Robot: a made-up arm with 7 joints.
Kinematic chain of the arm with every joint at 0, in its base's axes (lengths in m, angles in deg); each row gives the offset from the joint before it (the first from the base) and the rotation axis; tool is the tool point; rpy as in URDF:
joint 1: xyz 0 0 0.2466 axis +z
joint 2: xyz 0 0 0 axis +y
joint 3: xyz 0 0 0.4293 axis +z
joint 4: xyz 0.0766 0 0 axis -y
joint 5: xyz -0.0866 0 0.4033 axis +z
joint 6: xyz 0 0 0 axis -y
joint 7: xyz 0.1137 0 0 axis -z
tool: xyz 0 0 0 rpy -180 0 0
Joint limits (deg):
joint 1: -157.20..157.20
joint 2: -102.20..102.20
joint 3: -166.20..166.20
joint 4: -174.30..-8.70
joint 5: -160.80..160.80
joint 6: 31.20..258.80
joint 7: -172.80..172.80
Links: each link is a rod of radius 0.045 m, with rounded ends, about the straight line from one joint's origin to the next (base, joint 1, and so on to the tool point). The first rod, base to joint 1, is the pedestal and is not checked.
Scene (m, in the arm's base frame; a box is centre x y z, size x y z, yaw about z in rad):
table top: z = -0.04
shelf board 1: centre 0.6 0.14 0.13 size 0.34 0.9 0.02 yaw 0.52
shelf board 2: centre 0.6 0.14 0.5 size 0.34 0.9 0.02 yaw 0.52
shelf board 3: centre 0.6 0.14 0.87 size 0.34 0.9 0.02 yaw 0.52
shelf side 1: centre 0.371 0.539 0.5 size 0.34 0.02 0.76 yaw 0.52
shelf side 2: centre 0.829 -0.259 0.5 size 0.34 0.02 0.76 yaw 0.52
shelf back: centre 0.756 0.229 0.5 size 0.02 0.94 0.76 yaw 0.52
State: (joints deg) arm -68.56 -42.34 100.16 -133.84 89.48 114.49 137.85
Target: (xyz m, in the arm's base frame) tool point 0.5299 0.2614 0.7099
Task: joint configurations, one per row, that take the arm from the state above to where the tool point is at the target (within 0.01 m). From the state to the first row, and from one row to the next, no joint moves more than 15 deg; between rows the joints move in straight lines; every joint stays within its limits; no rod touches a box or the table.
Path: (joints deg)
1: -57.14 -48.76 95.30 -144.67 92.14 121.09 137.85
2: -45.72 -55.18 90.43 -155.50 94.80 127.68 137.85
3: -34.30 -61.61 85.57 -166.33 97.46 134.28 137.85
4: -41.08 -62.33 74.13 -157.55 96.35 134.15 137.85
5: -47.86 -63.05 62.68 -148.77 95.24 134.03 137.85
6: -54.65 -63.77 51.24 -139.98 94.13 133.90 137.85
7: -61.43 -64.49 39.80 -131.20 93.02 133.78 137.85
8: -66.39 -53.39 53.89 -119.61 90.49 127.81 137.85
9: -71.34 -42.29 67.99 -108.01 87.95 121.84 137.85
10: -76.30 -31.20 82.09 -96.41 85.42 115.88 137.85

